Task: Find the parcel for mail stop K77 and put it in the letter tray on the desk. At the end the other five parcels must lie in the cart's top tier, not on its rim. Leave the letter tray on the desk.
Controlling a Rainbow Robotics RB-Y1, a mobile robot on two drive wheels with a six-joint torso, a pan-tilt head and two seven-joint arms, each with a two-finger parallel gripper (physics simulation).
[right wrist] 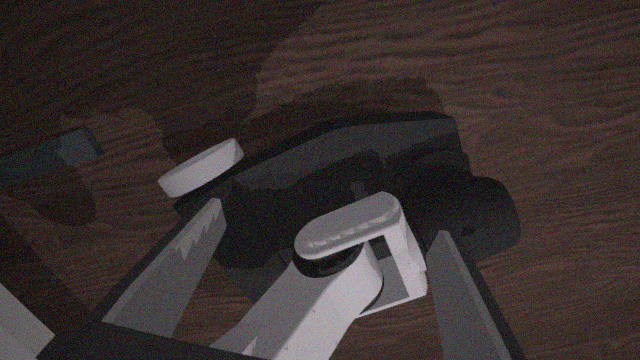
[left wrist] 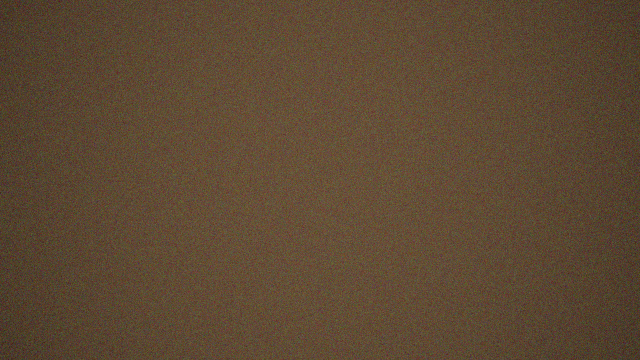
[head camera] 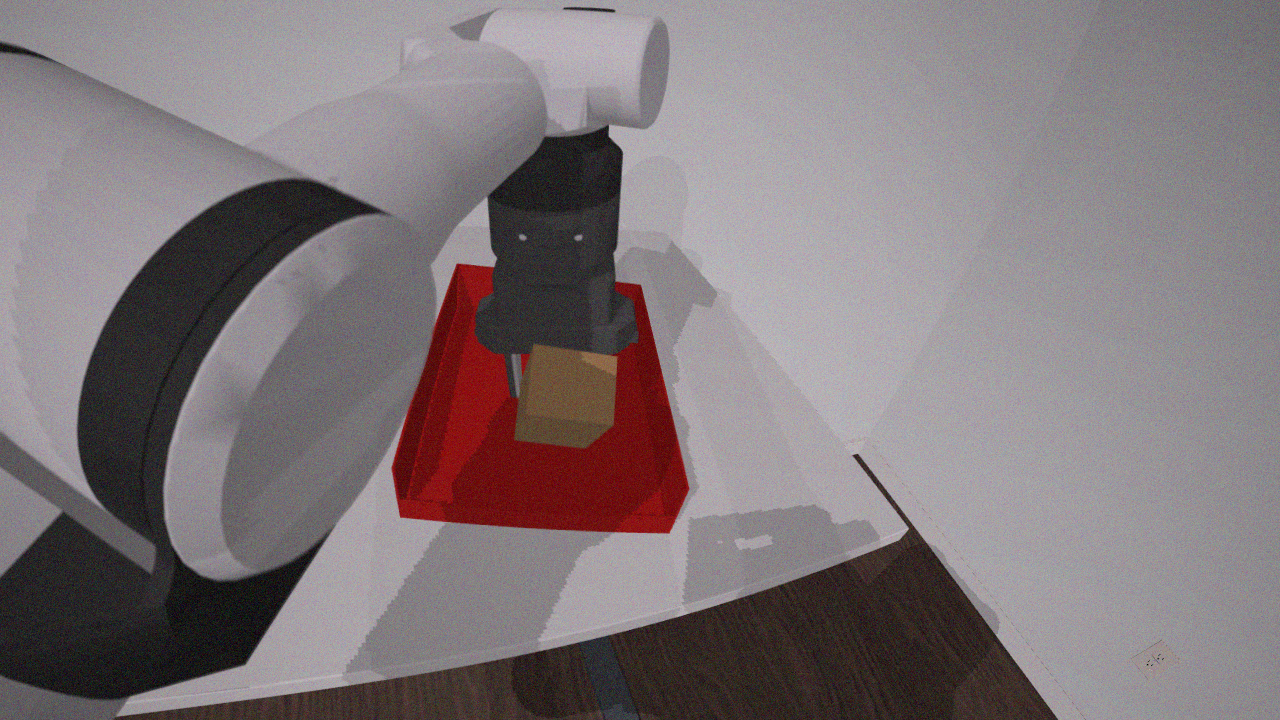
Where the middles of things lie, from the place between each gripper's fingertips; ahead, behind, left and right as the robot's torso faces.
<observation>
Right now the parcel (head camera: 567, 397) is 62 cm ahead of my right hand, 38 cm to the left of it and 55 cm above it. The rest, counted from my right hand: red letter tray (head camera: 457, 461) 79 cm ahead, 39 cm to the left, 44 cm above.
Now: the red letter tray 120 mm ahead of my left hand, 10 mm to the left of it and 90 mm below it. From my left hand the other things lie so: parcel (40 mm behind, 30 mm above).
</observation>
